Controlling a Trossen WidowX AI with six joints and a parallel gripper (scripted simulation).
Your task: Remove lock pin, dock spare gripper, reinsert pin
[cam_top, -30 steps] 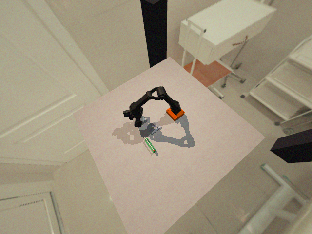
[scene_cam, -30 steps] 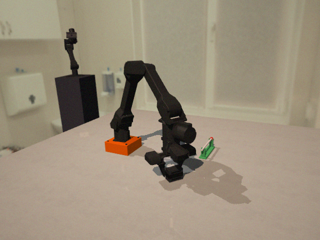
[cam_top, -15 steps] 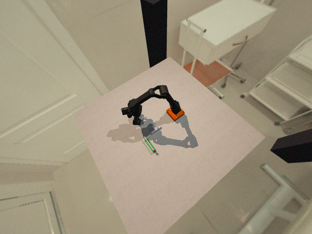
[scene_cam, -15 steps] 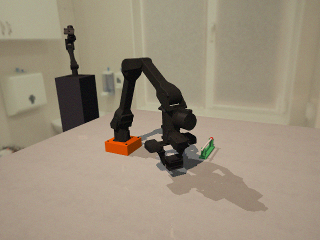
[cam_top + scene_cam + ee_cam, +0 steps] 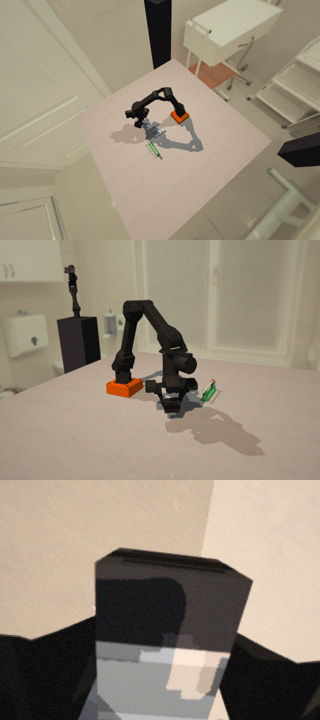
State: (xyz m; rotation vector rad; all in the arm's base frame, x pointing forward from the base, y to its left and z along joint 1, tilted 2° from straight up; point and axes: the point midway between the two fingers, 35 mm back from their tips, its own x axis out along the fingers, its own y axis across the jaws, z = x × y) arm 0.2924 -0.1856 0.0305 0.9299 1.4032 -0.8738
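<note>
The spare gripper lies 2 cm above my gripper tip, 1 cm to the left of it and 1 cm behind it. Round my gripper tip: grey mount 15 cm to the left, 2 cm behind, 1 cm above; green stand 24 cm to the left, 10 cm ahead, 2 cm below.
</note>
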